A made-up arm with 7 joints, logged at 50 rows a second.
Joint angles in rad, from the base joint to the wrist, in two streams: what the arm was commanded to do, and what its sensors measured. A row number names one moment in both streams.
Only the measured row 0 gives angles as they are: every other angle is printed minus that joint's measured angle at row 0.
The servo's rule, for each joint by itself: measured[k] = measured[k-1] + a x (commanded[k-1-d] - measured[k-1]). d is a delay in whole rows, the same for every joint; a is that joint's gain. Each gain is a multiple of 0.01, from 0.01 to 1. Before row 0 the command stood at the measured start. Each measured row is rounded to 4 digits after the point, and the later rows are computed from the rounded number. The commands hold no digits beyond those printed.
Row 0, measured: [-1.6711, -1.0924, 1.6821, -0.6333, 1.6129, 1.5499, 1.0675]
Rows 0 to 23, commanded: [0.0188, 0.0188, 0.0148, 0.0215, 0.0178, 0.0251, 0.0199]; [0.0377, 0.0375, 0.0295, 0.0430, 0.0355, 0.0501, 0.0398]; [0.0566, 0.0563, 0.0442, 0.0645, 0.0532, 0.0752, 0.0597]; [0.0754, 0.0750, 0.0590, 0.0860, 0.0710, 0.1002, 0.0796]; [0.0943, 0.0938, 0.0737, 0.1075, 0.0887, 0.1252, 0.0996]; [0.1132, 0.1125, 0.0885, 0.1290, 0.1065, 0.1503, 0.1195]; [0.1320, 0.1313, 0.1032, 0.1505, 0.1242, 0.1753, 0.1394]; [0.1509, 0.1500, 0.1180, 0.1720, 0.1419, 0.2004, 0.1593]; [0.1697, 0.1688, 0.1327, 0.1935, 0.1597, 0.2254, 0.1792]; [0.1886, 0.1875, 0.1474, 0.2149, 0.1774, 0.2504, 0.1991]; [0.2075, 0.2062, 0.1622, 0.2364, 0.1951, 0.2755, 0.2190]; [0.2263, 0.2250, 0.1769, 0.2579, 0.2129, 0.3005, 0.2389]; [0.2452, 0.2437, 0.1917, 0.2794, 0.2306, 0.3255, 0.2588]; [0.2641, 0.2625, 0.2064, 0.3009, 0.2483, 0.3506, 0.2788]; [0.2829, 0.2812, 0.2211, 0.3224, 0.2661, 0.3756, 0.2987]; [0.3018, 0.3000, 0.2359, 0.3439, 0.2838, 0.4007, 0.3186]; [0.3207, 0.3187, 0.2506, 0.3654, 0.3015, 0.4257, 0.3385]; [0.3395, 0.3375, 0.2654, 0.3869, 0.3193, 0.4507, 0.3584]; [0.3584, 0.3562, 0.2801, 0.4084, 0.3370, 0.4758, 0.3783]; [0.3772, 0.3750, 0.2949, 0.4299, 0.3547, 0.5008, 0.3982]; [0.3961, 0.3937, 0.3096, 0.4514, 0.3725, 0.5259, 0.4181]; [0.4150, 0.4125, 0.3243, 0.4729, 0.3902, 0.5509, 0.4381]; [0.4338, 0.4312, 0.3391, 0.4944, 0.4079, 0.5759, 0.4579]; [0.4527, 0.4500, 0.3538, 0.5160, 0.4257, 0.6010, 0.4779]
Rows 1 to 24, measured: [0.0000, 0.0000, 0.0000, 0.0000, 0.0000, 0.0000, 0.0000]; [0.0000, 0.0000, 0.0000, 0.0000, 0.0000, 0.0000, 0.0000]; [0.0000, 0.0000, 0.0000, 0.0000, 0.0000, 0.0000, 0.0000]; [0.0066, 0.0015, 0.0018, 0.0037, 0.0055, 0.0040, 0.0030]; [0.0175, 0.0044, 0.0051, 0.0104, 0.0148, 0.0114, 0.0085]; [0.0312, 0.0086, 0.0098, 0.0196, 0.0267, 0.0216, 0.0162]; [0.0467, 0.0139, 0.0157, 0.0309, 0.0404, 0.0342, 0.0257]; [0.0634, 0.0203, 0.0227, 0.0439, 0.0554, 0.0488, 0.0368]; [0.0808, 0.0277, 0.0306, 0.0584, 0.0712, 0.0650, 0.0492]; [0.0987, 0.0360, 0.0393, 0.0741, 0.0876, 0.0826, 0.0627]; [0.1170, 0.0451, 0.0487, 0.0907, 0.1044, 0.1014, 0.0772]; [0.1354, 0.0550, 0.0588, 0.1082, 0.1215, 0.1212, 0.0925]; [0.1540, 0.0656, 0.0694, 0.1263, 0.1388, 0.1419, 0.1085]; [0.1727, 0.0768, 0.0805, 0.1450, 0.1563, 0.1633, 0.1251]; [0.1915, 0.0887, 0.0921, 0.1642, 0.1738, 0.1853, 0.1422]; [0.2103, 0.1011, 0.1041, 0.1838, 0.1914, 0.2077, 0.1597]; [0.2291, 0.1140, 0.1164, 0.2037, 0.2090, 0.2306, 0.1776]; [0.2479, 0.1274, 0.1290, 0.2239, 0.2267, 0.2538, 0.1958]; [0.2668, 0.1412, 0.1418, 0.2443, 0.2444, 0.2773, 0.2142]; [0.2857, 0.1554, 0.1549, 0.2649, 0.2621, 0.3010, 0.2328]; [0.3045, 0.1700, 0.1682, 0.2856, 0.2798, 0.3250, 0.2516]; [0.3234, 0.1849, 0.1816, 0.3065, 0.2975, 0.3491, 0.2706]; [0.3422, 0.2001, 0.1952, 0.3275, 0.3152, 0.3734, 0.2897]; [0.3611, 0.2156, 0.2089, 0.3486, 0.3330, 0.3978, 0.3090]
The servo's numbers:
d 3
a 0.35 0.08 0.12 0.17 0.31 0.16 0.15

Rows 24 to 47, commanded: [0.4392, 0.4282, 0.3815, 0.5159, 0.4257, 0.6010, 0.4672]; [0.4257, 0.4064, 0.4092, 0.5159, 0.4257, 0.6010, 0.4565]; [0.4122, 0.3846, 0.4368, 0.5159, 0.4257, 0.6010, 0.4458]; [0.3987, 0.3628, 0.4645, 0.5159, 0.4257, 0.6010, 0.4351]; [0.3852, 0.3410, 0.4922, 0.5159, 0.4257, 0.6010, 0.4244]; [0.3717, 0.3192, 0.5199, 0.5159, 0.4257, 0.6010, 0.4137]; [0.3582, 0.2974, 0.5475, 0.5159, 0.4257, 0.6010, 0.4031]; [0.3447, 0.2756, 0.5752, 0.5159, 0.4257, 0.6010, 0.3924]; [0.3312, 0.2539, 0.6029, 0.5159, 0.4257, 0.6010, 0.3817]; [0.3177, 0.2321, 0.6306, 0.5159, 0.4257, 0.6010, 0.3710]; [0.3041, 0.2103, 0.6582, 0.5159, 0.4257, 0.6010, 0.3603]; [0.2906, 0.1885, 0.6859, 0.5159, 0.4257, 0.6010, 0.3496]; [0.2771, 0.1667, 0.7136, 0.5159, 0.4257, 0.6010, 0.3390]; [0.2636, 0.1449, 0.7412, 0.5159, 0.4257, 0.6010, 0.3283]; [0.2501, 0.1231, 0.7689, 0.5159, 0.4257, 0.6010, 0.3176]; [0.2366, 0.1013, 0.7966, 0.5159, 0.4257, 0.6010, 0.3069]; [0.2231, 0.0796, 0.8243, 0.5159, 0.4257, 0.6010, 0.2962]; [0.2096, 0.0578, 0.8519, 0.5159, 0.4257, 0.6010, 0.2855]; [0.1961, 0.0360, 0.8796, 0.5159, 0.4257, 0.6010, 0.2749]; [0.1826, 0.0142, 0.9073, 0.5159, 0.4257, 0.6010, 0.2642]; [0.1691, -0.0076, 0.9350, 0.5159, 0.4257, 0.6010, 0.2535]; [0.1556, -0.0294, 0.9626, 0.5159, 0.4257, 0.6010, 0.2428]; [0.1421, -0.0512, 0.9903, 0.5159, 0.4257, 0.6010, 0.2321]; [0.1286, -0.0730, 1.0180, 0.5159, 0.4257, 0.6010, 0.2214]
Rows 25 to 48, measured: [0.3800, 0.2314, 0.2227, 0.3697, 0.3507, 0.4223, 0.3284]; [0.3988, 0.2474, 0.2367, 0.3909, 0.3684, 0.4469, 0.3478]; [0.4177, 0.2636, 0.2508, 0.4122, 0.3862, 0.4716, 0.3673]; [0.4252, 0.2768, 0.2665, 0.4298, 0.3984, 0.4923, 0.3823]; [0.4254, 0.2872, 0.2836, 0.4444, 0.4069, 0.5097, 0.3934]; [0.4208, 0.2950, 0.3020, 0.4566, 0.4127, 0.5243, 0.4013]; [0.4131, 0.3004, 0.3215, 0.4667, 0.4167, 0.5366, 0.4064]; [0.4033, 0.3036, 0.3420, 0.4751, 0.4195, 0.5469, 0.4091]; [0.3922, 0.3048, 0.3633, 0.4820, 0.4214, 0.5556, 0.4098]; [0.3803, 0.3042, 0.3854, 0.4878, 0.4227, 0.5629, 0.4088]; [0.3678, 0.3019, 0.4082, 0.4926, 0.4236, 0.5690, 0.4063]; [0.3550, 0.2981, 0.4316, 0.4966, 0.4243, 0.5741, 0.4026]; [0.3419, 0.2928, 0.4555, 0.4999, 0.4247, 0.5784, 0.3979]; [0.3287, 0.2862, 0.4798, 0.5026, 0.4250, 0.5820, 0.3923]; [0.3154, 0.2784, 0.5045, 0.5049, 0.4252, 0.5850, 0.3859]; [0.3020, 0.2695, 0.5296, 0.5068, 0.4254, 0.5876, 0.3789]; [0.2886, 0.2595, 0.5550, 0.5083, 0.4255, 0.5897, 0.3713]; [0.2751, 0.2486, 0.5807, 0.5096, 0.4256, 0.5915, 0.3632]; [0.2616, 0.2368, 0.6066, 0.5107, 0.4256, 0.5930, 0.3548]; [0.2481, 0.2242, 0.6327, 0.5116, 0.4256, 0.5943, 0.3460]; [0.2346, 0.2109, 0.6590, 0.5123, 0.4256, 0.5954, 0.3369]; [0.2211, 0.1969, 0.6855, 0.5129, 0.4256, 0.5963, 0.3276]; [0.2076, 0.1823, 0.7121, 0.5134, 0.4256, 0.5971, 0.3181]; [0.1941, 0.1671, 0.7388, 0.5138, 0.4256, 0.5977, 0.3084]
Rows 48 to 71, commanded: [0.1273, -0.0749, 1.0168, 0.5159, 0.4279, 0.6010, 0.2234]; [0.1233, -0.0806, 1.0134, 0.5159, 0.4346, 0.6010, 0.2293]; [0.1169, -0.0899, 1.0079, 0.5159, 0.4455, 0.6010, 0.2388]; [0.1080, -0.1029, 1.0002, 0.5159, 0.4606, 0.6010, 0.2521]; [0.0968, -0.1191, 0.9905, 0.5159, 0.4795, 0.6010, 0.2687]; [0.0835, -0.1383, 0.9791, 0.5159, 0.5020, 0.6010, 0.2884]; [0.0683, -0.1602, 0.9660, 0.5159, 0.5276, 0.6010, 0.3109]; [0.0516, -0.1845, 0.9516, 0.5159, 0.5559, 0.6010, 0.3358]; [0.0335, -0.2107, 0.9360, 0.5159, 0.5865, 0.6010, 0.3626]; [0.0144, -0.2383, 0.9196, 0.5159, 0.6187, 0.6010, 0.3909]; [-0.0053, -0.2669, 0.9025, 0.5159, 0.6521, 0.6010, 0.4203]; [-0.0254, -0.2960, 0.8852, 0.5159, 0.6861, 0.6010, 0.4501]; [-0.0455, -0.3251, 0.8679, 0.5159, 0.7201, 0.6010, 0.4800]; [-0.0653, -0.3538, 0.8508, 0.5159, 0.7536, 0.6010, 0.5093]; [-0.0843, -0.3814, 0.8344, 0.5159, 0.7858, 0.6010, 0.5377]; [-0.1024, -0.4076, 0.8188, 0.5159, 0.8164, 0.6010, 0.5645]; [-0.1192, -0.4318, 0.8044, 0.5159, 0.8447, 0.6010, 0.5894]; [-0.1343, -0.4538, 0.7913, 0.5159, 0.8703, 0.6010, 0.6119]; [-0.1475, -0.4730, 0.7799, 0.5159, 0.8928, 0.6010, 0.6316]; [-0.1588, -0.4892, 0.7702, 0.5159, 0.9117, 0.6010, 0.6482]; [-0.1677, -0.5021, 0.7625, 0.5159, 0.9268, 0.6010, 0.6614]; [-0.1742, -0.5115, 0.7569, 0.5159, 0.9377, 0.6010, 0.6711]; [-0.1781, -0.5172, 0.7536, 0.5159, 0.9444, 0.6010, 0.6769]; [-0.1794, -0.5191, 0.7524, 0.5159, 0.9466, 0.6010, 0.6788]
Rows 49 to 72, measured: [0.1806, 0.1514, 0.7657, 0.5142, 0.4256, 0.5982, 0.2986]; [0.1671, 0.1352, 0.7927, 0.5145, 0.4256, 0.5986, 0.2886]; [0.1536, 0.1185, 0.8197, 0.5147, 0.4256, 0.5990, 0.2785]; [0.1444, 0.1030, 0.8434, 0.5149, 0.4263, 0.5993, 0.2702]; [0.1370, 0.0883, 0.8638, 0.5151, 0.4289, 0.5996, 0.2641]; [0.1300, 0.0740, 0.8811, 0.5152, 0.4340, 0.5998, 0.2603]; [0.1223, 0.0598, 0.8954, 0.5153, 0.4422, 0.6000, 0.2591]; [0.1134, 0.0455, 0.9068, 0.5154, 0.4538, 0.6002, 0.2605]; [0.1029, 0.0308, 0.9155, 0.5155, 0.4687, 0.6003, 0.2647]; [0.0908, 0.0155, 0.9216, 0.5156, 0.4870, 0.6004, 0.2716]; [0.0771, -0.0005, 0.9252, 0.5157, 0.5084, 0.6005, 0.2812]; [0.0618, -0.0173, 0.9265, 0.5157, 0.5326, 0.6006, 0.2934]; [0.0452, -0.0350, 0.9257, 0.5157, 0.5593, 0.6007, 0.3080]; [0.0275, -0.0536, 0.9229, 0.5157, 0.5881, 0.6007, 0.3248]; [0.0090, -0.0730, 0.9184, 0.5157, 0.6185, 0.6007, 0.3436]; [-0.0101, -0.0932, 0.9123, 0.5157, 0.6500, 0.6007, 0.3641]; [-0.0294, -0.1140, 0.9049, 0.5157, 0.6821, 0.6007, 0.3859]; [-0.0486, -0.1354, 0.8964, 0.5157, 0.7142, 0.6007, 0.4087]; [-0.0674, -0.1572, 0.8871, 0.5157, 0.7459, 0.6007, 0.4321]; [-0.0855, -0.1792, 0.8772, 0.5157, 0.7765, 0.6007, 0.4557]; [-0.1026, -0.2012, 0.8669, 0.5157, 0.8056, 0.6007, 0.4791]; [-0.1183, -0.2229, 0.8565, 0.5157, 0.8326, 0.6007, 0.5020]; [-0.1325, -0.2442, 0.8461, 0.5157, 0.8571, 0.6007, 0.5239]; [-0.1448, -0.2648, 0.8361, 0.5157, 0.8787, 0.6007, 0.5445]
